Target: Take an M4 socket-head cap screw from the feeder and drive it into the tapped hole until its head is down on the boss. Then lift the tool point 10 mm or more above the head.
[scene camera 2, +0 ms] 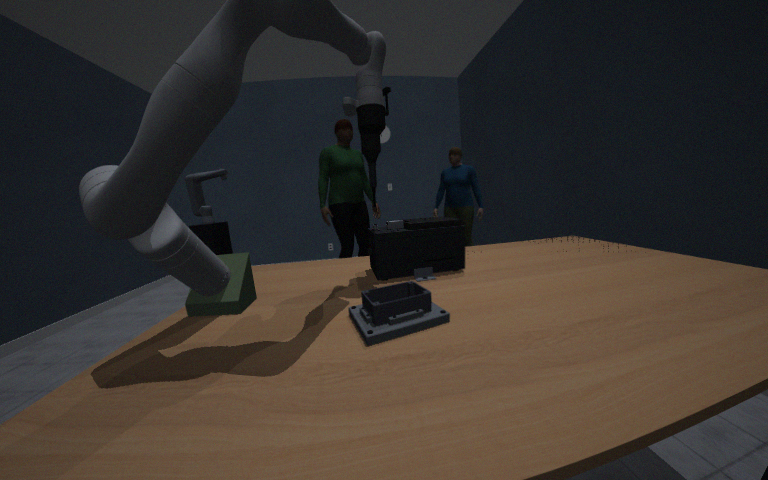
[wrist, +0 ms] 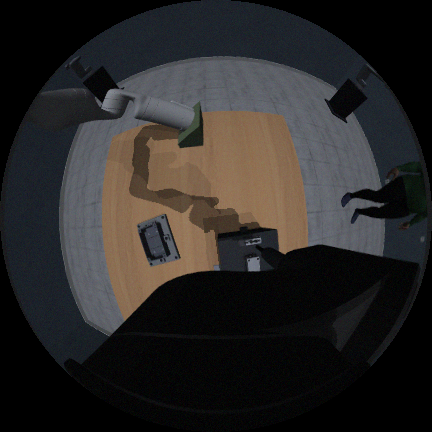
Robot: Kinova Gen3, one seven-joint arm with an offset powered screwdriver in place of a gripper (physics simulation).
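The feeder, a black box (scene camera 2: 419, 251) (wrist: 231, 252), stands on the table behind the part, with small light fittings on its top. My gripper, a black powered screwdriver (scene camera 2: 374, 204) (wrist: 257, 246), points down with its thin tip a little above the feeder's left end in the scene view. Whether a screw sits on the tip is too small to tell. The part is a dark open-topped housing (scene camera 2: 396, 305) (wrist: 156, 242) on a grey plate (scene camera 2: 410, 330) (wrist: 172, 245) with holes at its corners. The tapped hole and its boss cannot be made out. No single screw can be told apart.
A green block (scene camera 2: 215, 306) (wrist: 191, 139) under the arm's base stands at the table's left edge in the scene view. A small grey bracket (scene camera 2: 423, 274) lies by the feeder's foot. Two people, in green (scene camera 2: 344, 175) and blue (scene camera 2: 459, 186), stand beyond the wooden table (scene camera 2: 509, 367) (wrist: 250, 165).
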